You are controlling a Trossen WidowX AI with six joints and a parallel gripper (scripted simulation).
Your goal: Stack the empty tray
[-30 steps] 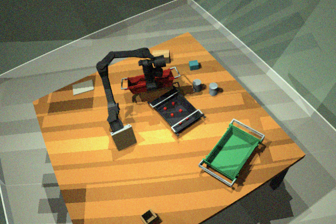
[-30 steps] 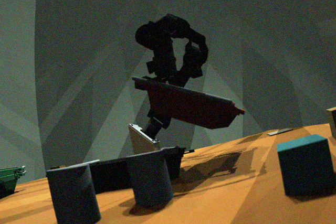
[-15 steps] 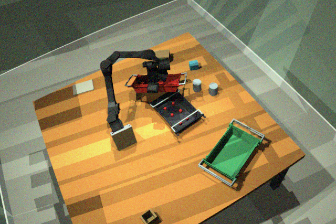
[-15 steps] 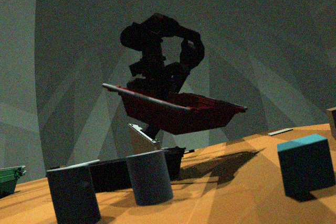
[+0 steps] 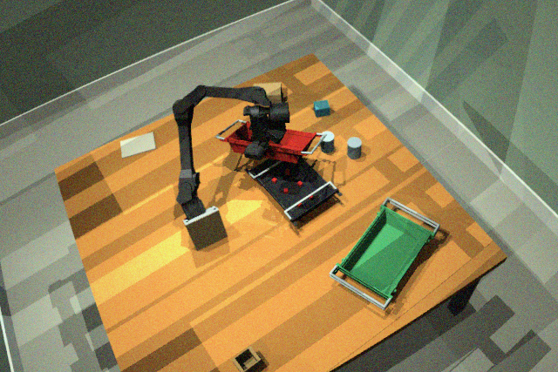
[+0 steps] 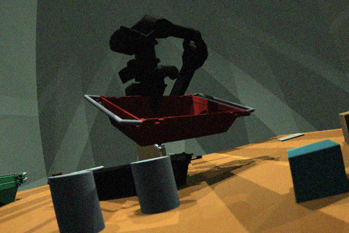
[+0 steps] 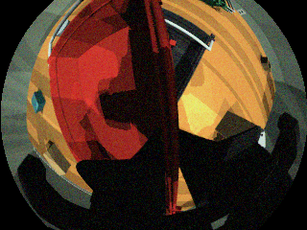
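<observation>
Now: the red tray 6 cm to the left of my gripper tip, 6 cm ahead of it and 1 cm below it. Round my gripper tip: white sheet (49 cm to the left, 38 cm behind, 17 cm below); small crate (58 cm to the right, 40 cm behind, 16 cm below); teal cube (37 cm ahead, 20 cm to the left, 15 cm below).
</observation>
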